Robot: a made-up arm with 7 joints.
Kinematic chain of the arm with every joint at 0, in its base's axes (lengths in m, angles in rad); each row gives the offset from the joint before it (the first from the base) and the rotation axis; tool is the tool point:
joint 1: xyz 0 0 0.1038 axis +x
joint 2: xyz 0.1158 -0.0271 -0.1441 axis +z
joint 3: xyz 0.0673 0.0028 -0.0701 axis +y
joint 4: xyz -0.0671 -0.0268 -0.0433 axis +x
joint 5: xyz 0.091 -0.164 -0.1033 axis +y
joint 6: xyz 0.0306 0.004 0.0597 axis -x
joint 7: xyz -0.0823 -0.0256 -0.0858 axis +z
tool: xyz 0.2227 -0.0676 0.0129
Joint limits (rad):
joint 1: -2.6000..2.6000
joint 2: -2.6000..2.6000
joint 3: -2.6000..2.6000
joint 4: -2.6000..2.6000
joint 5: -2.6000..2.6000
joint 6: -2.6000..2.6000
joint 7: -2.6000..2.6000
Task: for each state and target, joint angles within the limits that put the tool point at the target. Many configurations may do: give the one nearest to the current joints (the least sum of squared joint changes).
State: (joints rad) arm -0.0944 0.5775 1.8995 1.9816 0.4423 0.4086 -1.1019
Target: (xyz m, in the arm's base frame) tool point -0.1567 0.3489 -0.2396
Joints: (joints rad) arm 0.5146 0.3025 1.1778 2.1571 0.7239 0.5190 -0.8727
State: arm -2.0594 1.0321 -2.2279 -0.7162 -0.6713 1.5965 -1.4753
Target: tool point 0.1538 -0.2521 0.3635
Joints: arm -1.8849 1.2650 -1.9108 -0.4393 -0.2247 1.8555 -1.0004
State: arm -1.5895 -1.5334 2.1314 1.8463 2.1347 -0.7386 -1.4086
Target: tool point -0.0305 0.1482 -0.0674
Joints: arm -1.0433 -1.3451 2.2341 1.4375 2.1366 -0.2466 -1.4364
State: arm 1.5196 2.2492 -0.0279 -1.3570 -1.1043 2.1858 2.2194
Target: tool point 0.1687 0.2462 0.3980
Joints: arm 1.1301 2.5751 0.1470 -1.1520 -1.2187 1.9221 2.1097
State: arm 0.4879 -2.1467 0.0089 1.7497 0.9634 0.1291 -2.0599
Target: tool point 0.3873 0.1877 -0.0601
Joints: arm 0.4614 -2.3203 0.8035 2.1328 0.5313 -0.2582 -2.4394
